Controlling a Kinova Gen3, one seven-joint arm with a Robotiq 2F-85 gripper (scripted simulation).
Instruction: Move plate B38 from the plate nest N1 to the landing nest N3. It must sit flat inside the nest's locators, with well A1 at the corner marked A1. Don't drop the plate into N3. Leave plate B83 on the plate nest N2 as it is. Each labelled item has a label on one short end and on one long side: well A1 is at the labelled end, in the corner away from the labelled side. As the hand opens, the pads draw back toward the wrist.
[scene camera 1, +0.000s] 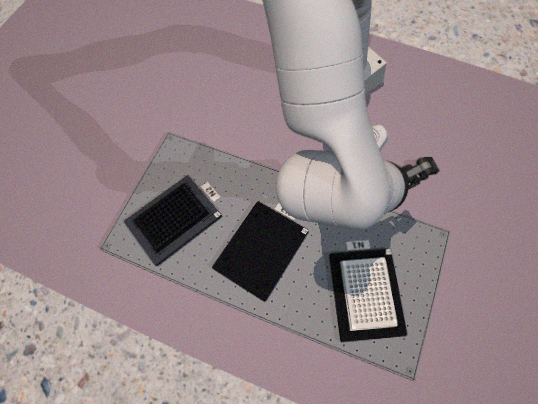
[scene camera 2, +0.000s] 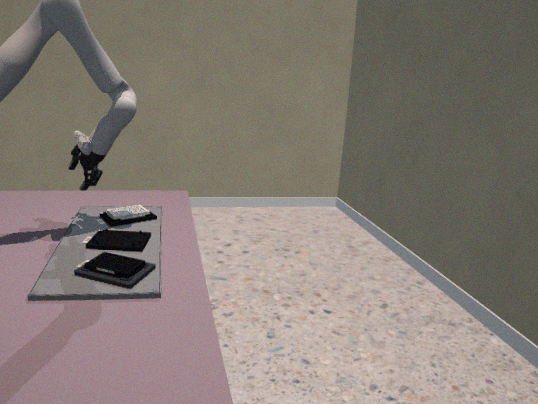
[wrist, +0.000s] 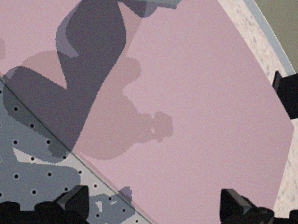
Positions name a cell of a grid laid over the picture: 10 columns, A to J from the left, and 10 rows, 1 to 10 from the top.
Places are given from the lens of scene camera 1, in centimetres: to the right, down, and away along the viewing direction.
my gripper (scene camera 1: H5): 22, -3, 62
plate nest N1 (scene camera 1: G8): 13, 20, 67
landing nest N3 (scene camera 1: E7): -1, 9, 72
